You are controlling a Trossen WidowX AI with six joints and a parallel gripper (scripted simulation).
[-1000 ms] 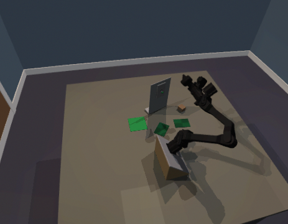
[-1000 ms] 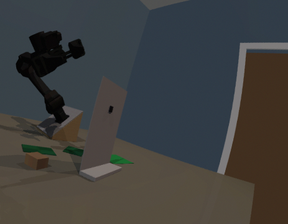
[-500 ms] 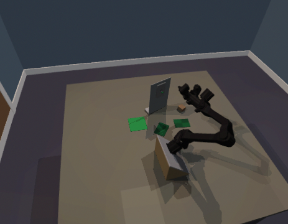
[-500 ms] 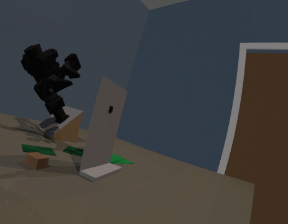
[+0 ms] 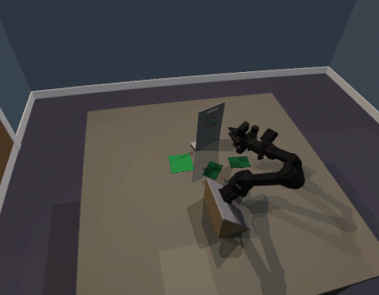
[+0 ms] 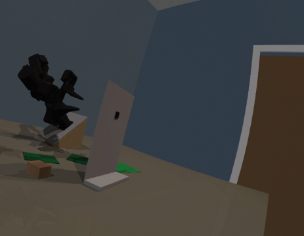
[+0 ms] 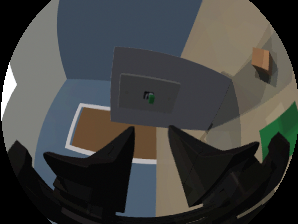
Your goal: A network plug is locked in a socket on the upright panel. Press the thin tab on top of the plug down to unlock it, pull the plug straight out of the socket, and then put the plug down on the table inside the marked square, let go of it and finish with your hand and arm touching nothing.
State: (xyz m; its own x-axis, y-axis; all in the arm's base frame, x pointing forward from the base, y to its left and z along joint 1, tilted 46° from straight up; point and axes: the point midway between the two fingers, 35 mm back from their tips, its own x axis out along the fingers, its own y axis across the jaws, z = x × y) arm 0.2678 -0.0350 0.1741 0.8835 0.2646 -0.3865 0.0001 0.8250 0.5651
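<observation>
Now: the small green plug 10 cm ahead of my gripper tip, 5 cm to the left of it and 1 cm below it. The rest, counted from my gripper tip: grey upright panel 12 cm ahead, 8 cm below, 5 cm to the left.
</observation>
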